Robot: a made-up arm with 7 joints.
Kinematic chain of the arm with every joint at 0, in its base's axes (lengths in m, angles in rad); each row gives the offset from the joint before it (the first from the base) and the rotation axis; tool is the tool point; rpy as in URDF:
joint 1: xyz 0 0 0 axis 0.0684 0.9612 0.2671
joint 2: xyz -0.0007 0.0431 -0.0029 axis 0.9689 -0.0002 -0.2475
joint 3: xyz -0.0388 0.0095 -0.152 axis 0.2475 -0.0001 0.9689
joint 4: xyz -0.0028 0 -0.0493 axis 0.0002 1 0
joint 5: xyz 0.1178 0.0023 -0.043 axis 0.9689 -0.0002 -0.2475
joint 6: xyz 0.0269 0 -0.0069 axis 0.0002 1 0
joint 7: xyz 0.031 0 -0.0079 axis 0.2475 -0.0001 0.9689
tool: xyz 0 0 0 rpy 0 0.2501 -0.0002
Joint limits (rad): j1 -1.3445..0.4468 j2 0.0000..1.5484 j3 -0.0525..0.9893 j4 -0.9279..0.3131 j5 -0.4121..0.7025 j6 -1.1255..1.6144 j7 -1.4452..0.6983
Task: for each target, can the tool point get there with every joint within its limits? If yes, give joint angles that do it. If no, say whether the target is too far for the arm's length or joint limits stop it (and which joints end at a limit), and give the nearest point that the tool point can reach.
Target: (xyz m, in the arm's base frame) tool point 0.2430 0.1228 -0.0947
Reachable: yes | joints -0.5667 0.2882 0.2851 -0.2345 0.2821 0.1444 -0.2395
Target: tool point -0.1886 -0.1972 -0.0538
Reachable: no: joint limits stop it (at a limit: joint 1, joint 2, joint 3, joint 4, joint 5, joint 6) | nearest point 0.0306 0.0409 -0.1154 | short by 0.329 m
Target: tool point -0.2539 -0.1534 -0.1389
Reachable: no: joint limits stop it (at a limit: joint 1, joint 2, joint 3, joint 4, joint 5, joint 6) | nearest point -0.0809 0.0435 -0.3148 | short by 0.316 m
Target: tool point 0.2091 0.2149 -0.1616
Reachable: yes | joints -0.3759 0.4642 0.4097 0.0621 0.4986 0.5904 0.0476
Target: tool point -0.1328 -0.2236 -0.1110
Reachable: no: joint limits stop it (at a limit: joint 1, joint 2, joint 3, joint 4, joint 5, joint 6) | nearest point 0.0306 0.0409 -0.1154 | short by 0.311 m
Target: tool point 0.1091 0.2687 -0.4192
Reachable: no: too far | nearest point 0.0782 0.2011 -0.2949 | short by 0.145 m
